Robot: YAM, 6 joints.
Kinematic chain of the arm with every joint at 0, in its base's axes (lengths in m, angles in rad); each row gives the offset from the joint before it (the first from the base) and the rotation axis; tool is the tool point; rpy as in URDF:
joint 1: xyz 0 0 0.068 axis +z
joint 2: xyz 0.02 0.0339 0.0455 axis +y
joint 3: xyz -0.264 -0.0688 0 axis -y
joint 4: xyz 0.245 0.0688 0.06 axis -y
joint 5: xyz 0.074 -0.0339 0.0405 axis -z
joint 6: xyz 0.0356 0 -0.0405 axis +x
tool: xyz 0 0 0 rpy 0 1.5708 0
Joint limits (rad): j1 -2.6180..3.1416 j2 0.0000..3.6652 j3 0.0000..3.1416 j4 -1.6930..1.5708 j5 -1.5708..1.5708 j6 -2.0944..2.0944
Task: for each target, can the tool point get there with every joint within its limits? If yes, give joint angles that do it. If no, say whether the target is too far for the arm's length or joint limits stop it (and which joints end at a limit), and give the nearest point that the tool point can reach.
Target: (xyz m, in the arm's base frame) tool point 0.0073 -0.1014 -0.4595
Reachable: no: joint limits stop it (at a limit: joint 2) | nearest point 0.0096 -0.1339 -0.3618 | short by 0.103 m
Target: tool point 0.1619 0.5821 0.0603
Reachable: yes | joints 1.3421 2.9004 2.4074 -0.0767 0.8066 1.0112
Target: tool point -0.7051 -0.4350 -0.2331
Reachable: no: too far | nearest point -0.5066 -0.3125 -0.1331 | short by 0.254 m
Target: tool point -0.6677 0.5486 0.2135
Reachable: no: too far | nearest point -0.4957 0.4072 0.1871 | short by 0.224 m
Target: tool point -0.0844 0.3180 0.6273
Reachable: yes | joints 1.7993 1.9104 2.7347 -0.4025 -0.2909 0.8762
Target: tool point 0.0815 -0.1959 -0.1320
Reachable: yes | joints -1.1198 2.7336 0.8969 -0.1555 0.3454 -0.2073
